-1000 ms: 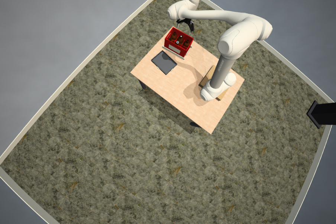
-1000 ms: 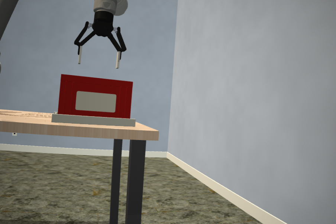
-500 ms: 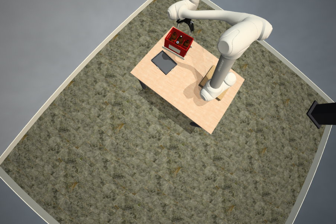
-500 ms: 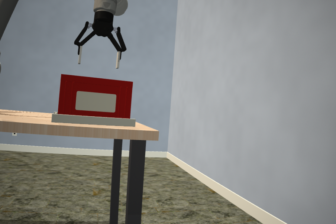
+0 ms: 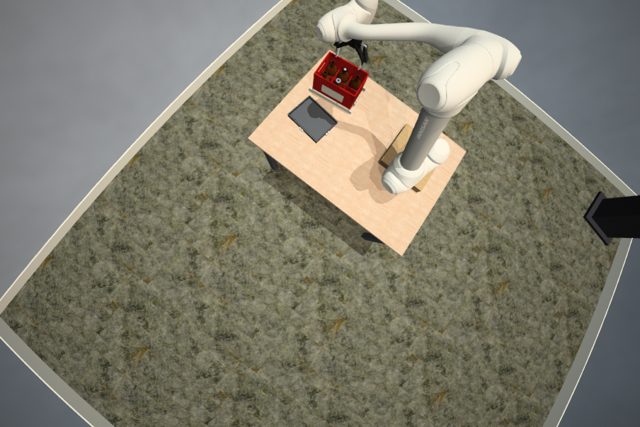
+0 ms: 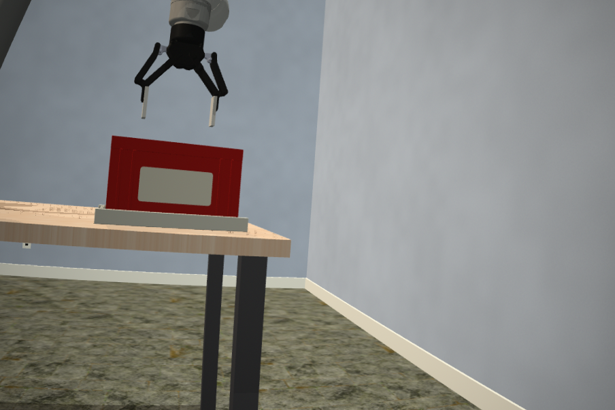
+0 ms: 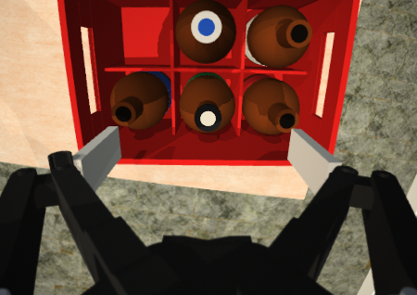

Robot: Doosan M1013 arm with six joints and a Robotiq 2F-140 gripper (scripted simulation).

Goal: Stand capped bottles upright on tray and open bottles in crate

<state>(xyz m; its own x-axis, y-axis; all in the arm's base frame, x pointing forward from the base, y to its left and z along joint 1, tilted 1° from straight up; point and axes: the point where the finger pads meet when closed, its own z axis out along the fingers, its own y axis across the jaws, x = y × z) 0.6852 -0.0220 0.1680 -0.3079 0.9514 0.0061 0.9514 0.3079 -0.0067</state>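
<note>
My gripper is now 150 mm above the red crate, 50 mm to the right of it and 10 mm past it. The rest, counted from my hand: dark grey tray 310 mm to the left, 220 mm below, 70 mm behind.
</note>
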